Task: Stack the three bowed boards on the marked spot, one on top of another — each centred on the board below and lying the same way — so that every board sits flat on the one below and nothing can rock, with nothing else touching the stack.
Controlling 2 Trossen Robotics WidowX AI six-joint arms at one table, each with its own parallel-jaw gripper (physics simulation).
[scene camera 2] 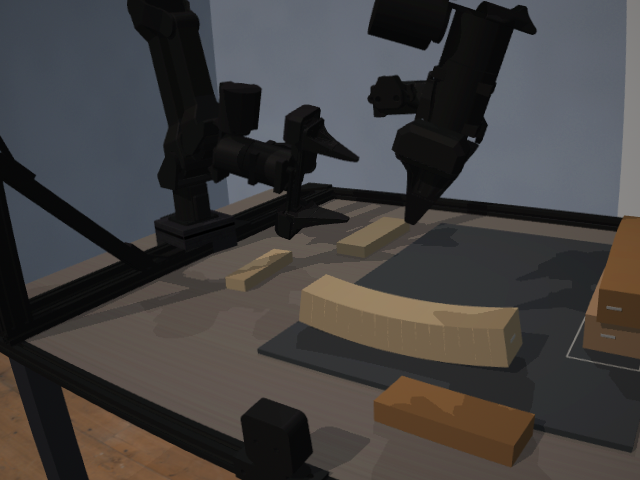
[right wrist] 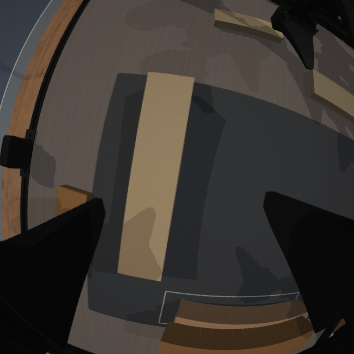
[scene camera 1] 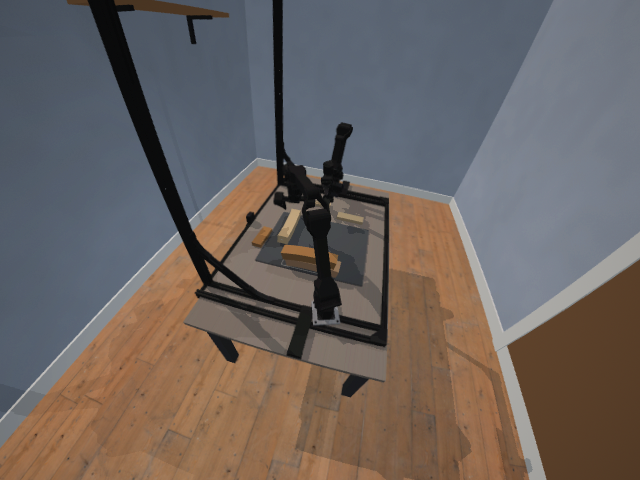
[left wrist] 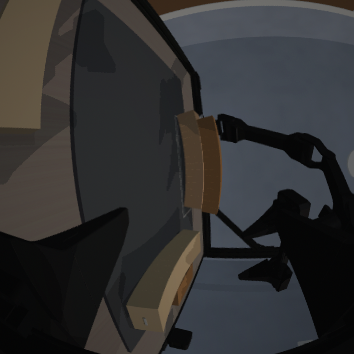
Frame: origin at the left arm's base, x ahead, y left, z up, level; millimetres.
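Seen in the pictures: left gripper, between the fingertips: (scene camera 2: 353, 190) (right wrist: 329, 59) (scene camera 1: 326, 201) (left wrist: 205, 217); right gripper, between the fingertips: (scene camera 2: 420, 210) (right wrist: 185, 203) (scene camera 1: 295, 209) (left wrist: 239, 258); left arm's base, origin of its link: (scene camera 2: 193, 218); right arm's base, origin of its link: (scene camera 1: 325, 311).
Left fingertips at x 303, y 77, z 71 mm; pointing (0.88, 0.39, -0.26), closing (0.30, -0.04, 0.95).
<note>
Pixels of each thing's middle, then the offset from my left fingertips to it. "spot": a spot on its surface instead. Level surfaces: height alone.
- white-outlined marked spot, a spot on its surface: (right wrist: 211, 296) spot: dx +325, dy +30, dz -117 mm
- dark mat, height of its surface: dz -117 mm
- brown block, middle of its body: (scene camera 2: 452, 418) (right wrist: 70, 231) (left wrist: 181, 281) (scene camera 1: 262, 236) dx +311, dy -206, dz -112 mm
Two brown bowed boards (scene camera 1: 300, 256) (left wrist: 201, 165) (right wrist: 239, 324) lie stacked on the white-outlined marked spot (right wrist: 211, 296) at the front of the dark mat (scene camera 1: 351, 248) (scene camera 2: 485, 267). The third, pale bowed board (scene camera 1: 290, 226) (scene camera 2: 409, 324) (left wrist: 159, 281) (right wrist: 156, 175) lies alone on the mat's left part, resting on its long edge. My right gripper (scene camera 1: 280, 201) (scene camera 2: 419, 210) (right wrist: 185, 203) is open and empty, pointing down above the mat beside the pale board. My left gripper (scene camera 2: 337, 188) is open and empty, held level near the table's back.
A brown block (scene camera 1: 261, 236) (scene camera 2: 456, 419) (right wrist: 70, 198) lies off the mat beside the pale board. Two small pale blocks (scene camera 2: 258, 269) (scene camera 2: 370, 236) lie near the left arm's base. A black frame (scene camera 1: 385, 267) rims the table; a black camera mount (scene camera 2: 275, 435) stands on its edge.
</note>
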